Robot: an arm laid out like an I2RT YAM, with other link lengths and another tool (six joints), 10 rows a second.
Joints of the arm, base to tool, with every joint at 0 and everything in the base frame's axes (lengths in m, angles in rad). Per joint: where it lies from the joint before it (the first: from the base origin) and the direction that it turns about. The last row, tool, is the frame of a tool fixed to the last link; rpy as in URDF.
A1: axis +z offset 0 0 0.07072
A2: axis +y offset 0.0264 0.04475 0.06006
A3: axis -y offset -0.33 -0.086 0
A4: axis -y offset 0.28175 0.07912 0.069
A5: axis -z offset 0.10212 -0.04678 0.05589
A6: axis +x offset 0.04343 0 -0.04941
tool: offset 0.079 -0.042 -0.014 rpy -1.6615 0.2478 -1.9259
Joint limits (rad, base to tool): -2.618..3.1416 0..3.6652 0..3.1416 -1.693..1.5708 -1.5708..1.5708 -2.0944..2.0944
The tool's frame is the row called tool.
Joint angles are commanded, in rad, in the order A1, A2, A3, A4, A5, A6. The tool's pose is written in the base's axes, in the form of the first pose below.
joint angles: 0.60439, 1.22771, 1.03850, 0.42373, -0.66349, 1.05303
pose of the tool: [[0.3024, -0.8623, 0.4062], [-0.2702, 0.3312, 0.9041], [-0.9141, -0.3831, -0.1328]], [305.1, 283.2, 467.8]
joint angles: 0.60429, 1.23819, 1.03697, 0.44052, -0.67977, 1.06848
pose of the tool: [[0.2995, -0.8715, 0.3883], [-0.2611, 0.3165, 0.9119], [-0.9177, -0.3745, -0.1327]], [305.4, 286.1, 465.9]
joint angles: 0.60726, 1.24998, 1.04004, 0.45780, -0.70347, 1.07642
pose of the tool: [[0.3091, -0.8788, 0.3635], [-0.2508, 0.2933, 0.9225], [-0.9174, -0.3763, -0.1297]], [304.6, 290.1, 465.9]
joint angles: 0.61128, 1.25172, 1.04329, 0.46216, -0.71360, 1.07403
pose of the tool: [[0.3202, -0.8795, 0.3522], [-0.2459, 0.2818, 0.9274], [-0.9149, -0.3836, -0.1260]], [302.7, 292.0, 467.5]
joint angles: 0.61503, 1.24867, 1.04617, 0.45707, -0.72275, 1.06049
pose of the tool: [[0.3363, -0.8764, 0.3447], [-0.2465, 0.2713, 0.9304], [-0.9089, -0.3979, -0.1248]], [300.2, 292.7, 469.1]
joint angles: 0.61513, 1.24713, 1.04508, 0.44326, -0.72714, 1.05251
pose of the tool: [[0.3347, -0.8782, 0.3417], [-0.2549, 0.2647, 0.9300], [-0.9072, -0.3984, -0.1352]], [299.8, 292.6, 466.4]
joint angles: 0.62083, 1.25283, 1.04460, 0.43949, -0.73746, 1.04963
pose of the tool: [[0.3350, -0.8837, 0.3269], [-0.2573, 0.2480, 0.9340], [-0.9064, -0.3970, -0.1443]], [298.6, 295.8, 463.1]
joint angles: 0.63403, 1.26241, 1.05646, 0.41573, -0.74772, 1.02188
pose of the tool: [[0.3497, -0.8837, 0.3110], [-0.2685, 0.2235, 0.9370], [-0.8975, -0.4112, -0.1592]], [297.1, 301.7, 460.7]
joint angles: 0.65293, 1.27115, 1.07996, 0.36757, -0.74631, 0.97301
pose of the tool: [[0.3712, -0.8772, 0.3046], [-0.2897, 0.2023, 0.9355], [-0.8822, -0.4355, -0.1790]], [295.6, 308.4, 459.9]
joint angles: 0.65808, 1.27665, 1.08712, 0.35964, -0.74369, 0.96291
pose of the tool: [[0.3757, -0.8754, 0.3042], [-0.2937, 0.1989, 0.9350], [-0.8790, -0.4406, -0.1824]], [296.1, 310.8, 459.8]
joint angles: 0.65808, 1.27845, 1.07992, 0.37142, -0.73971, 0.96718
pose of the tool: [[0.3726, -0.8758, 0.3070], [-0.2924, 0.2032, 0.9345], [-0.8808, -0.4379, -0.1804]], [296.9, 311.1, 457.9]
